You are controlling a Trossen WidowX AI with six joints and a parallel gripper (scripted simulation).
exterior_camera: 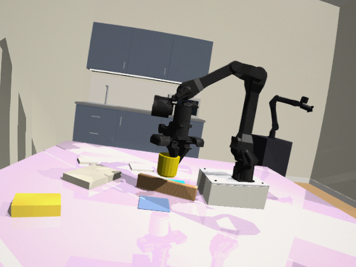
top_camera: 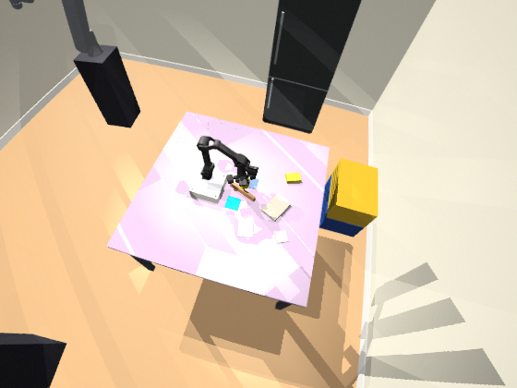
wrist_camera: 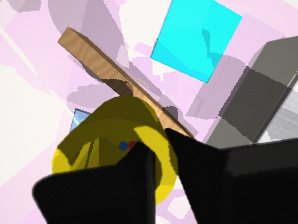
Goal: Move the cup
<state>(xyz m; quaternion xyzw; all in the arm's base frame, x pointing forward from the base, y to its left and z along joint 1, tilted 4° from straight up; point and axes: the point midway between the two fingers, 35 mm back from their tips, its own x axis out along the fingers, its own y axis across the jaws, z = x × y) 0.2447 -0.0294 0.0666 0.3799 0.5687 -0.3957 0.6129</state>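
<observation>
Now: the wooden block 20 mm ahead of my gripper tip, 10 mm to the right of it and 90 mm below it. The rest, counted from my gripper tip: light blue pad (70 mm ahead, 90 mm to the left, 110 mm below); then grey slab (270 mm ahead, 80 mm to the right, 90 mm below); then yellow cup (20 mm ahead, 10 mm to the left).
</observation>
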